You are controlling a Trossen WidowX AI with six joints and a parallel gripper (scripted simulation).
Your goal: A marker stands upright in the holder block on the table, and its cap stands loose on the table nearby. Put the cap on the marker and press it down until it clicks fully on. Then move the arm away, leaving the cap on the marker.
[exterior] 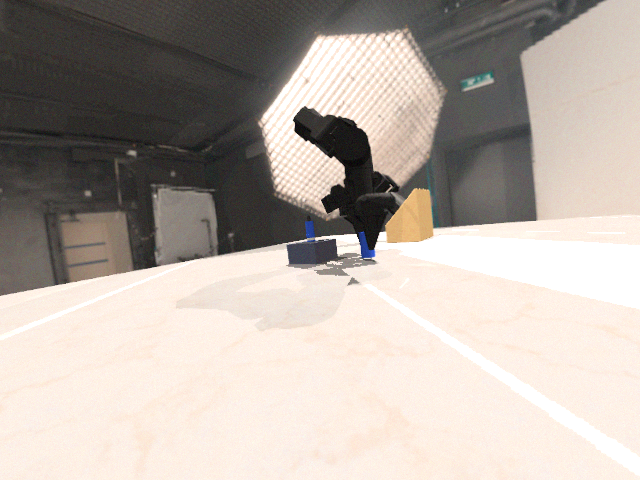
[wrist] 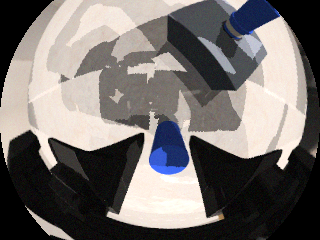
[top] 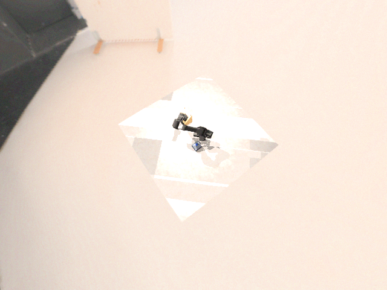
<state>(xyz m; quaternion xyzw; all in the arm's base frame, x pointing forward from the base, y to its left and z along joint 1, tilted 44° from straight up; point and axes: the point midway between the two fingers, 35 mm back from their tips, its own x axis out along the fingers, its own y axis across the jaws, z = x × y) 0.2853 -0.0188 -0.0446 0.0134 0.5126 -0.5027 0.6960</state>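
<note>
Now: the blue cap 10 mm above my gripper tip. Also, from my gripper tip: dark grey holder block (110 mm to the right, 40 mm ahead).
</note>
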